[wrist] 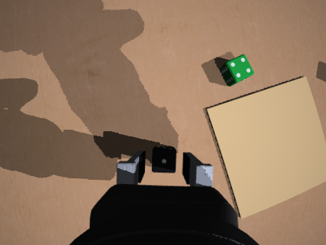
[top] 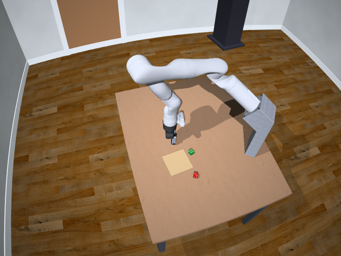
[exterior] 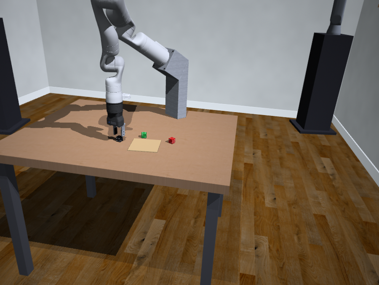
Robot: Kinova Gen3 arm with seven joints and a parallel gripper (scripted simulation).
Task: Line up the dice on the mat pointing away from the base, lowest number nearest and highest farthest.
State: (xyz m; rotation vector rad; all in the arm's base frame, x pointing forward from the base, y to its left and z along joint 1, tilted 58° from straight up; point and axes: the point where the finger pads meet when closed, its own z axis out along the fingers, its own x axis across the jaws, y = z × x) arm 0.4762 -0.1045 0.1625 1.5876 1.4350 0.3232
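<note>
My gripper is now 40 mm above the black die. The rest, counted from my hand: green die: 60 mm behind, 110 mm to the left, 40 mm below; tan mat: 40 mm ahead, 130 mm to the left, 50 mm below; red die: 10 mm behind, 260 mm to the left, 40 mm below.
</note>
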